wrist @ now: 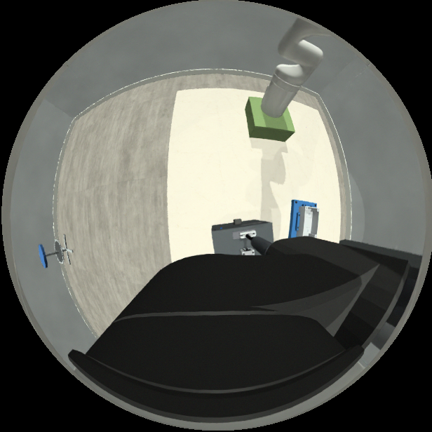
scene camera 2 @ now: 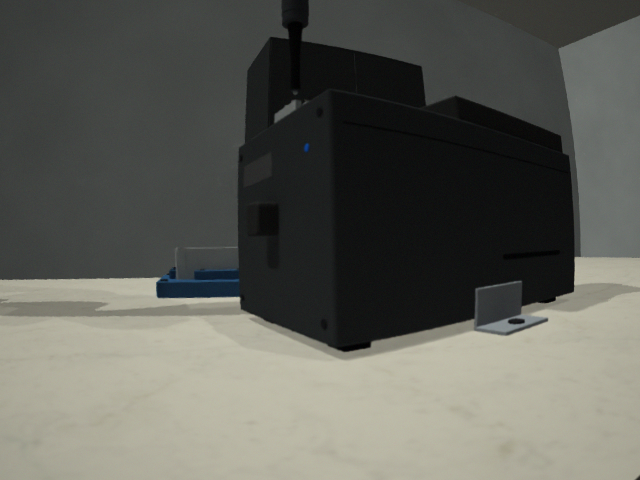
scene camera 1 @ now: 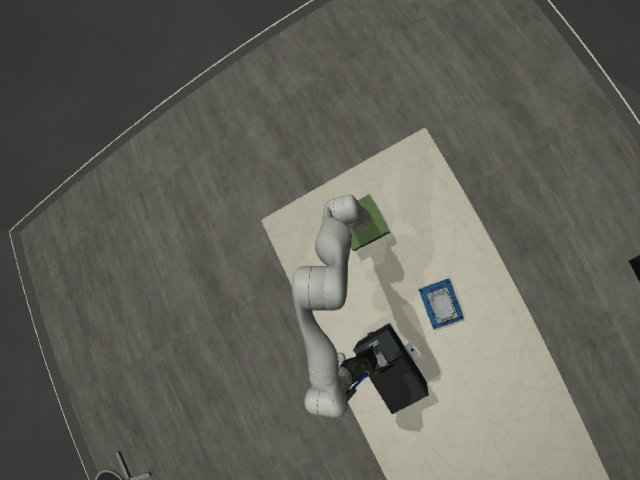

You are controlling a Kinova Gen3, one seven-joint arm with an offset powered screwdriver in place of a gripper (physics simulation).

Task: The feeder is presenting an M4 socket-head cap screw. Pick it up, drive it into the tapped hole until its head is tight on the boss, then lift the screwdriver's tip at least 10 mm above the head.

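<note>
The black screw feeder point(scene camera 1: 403, 390) point(scene camera 2: 444, 206) point(wrist: 221, 243) stands on the pale table. A light pick-up block point(scene camera 2: 285, 113) point(wrist: 241, 234) sits on its top near one end. My screwdriver tip point(scene camera 2: 295, 91) point(wrist: 249, 236) points down just above this block, with a small bright spot at its end; I cannot tell whether that is the bare bit or the screw. The M4 screw is too small to make out. A grey housing point(scene camera 1: 443, 303) point(scene camera 2: 211, 258) point(wrist: 308, 222) sits on a blue fixture point(scene camera 1: 427, 305) point(scene camera 2: 199, 289) point(wrist: 294, 218). Its bosses and tapped hole cannot be resolved.
A green block point(scene camera 1: 376, 227) point(wrist: 267, 132) stands under the arm's base. A small grey angle bracket point(scene camera 1: 411, 349) point(scene camera 2: 497, 305) lies beside the feeder. The feeder's raised black housing point(scene camera 2: 382, 77) rises behind the tip. A round stand with a blue part point(wrist: 43, 255) is off the table.
</note>
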